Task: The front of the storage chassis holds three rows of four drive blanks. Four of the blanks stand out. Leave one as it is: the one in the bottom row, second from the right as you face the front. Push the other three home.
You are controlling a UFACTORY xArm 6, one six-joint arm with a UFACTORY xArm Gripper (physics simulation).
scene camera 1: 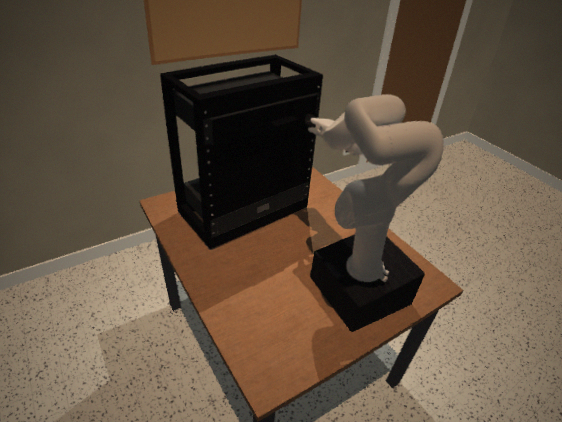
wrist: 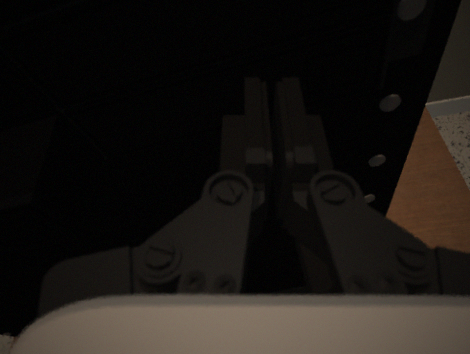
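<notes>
The storage chassis (scene camera 1: 260, 155) is a large dark front in a black rack at the back of the table. Its face is too dark to tell the rows of drive blanks apart, or which blanks stand out. My gripper (scene camera 1: 309, 120) (wrist: 267, 111) is shut and empty. In the scene view its fingertips are at the upper right part of the chassis front, close to the right rack post. In the wrist view the fingers point at the dark front, left of the post's screws. Whether the tips touch a blank cannot be told.
The black rack (scene camera 1: 202, 165) stands on the wooden table (scene camera 1: 250, 310). A column of screws runs down its right post, close to the gripper. The arm's black base block (scene camera 1: 370, 305) stands at the table's right side. A panel with a small light label (scene camera 1: 263, 208) is low on the rack.
</notes>
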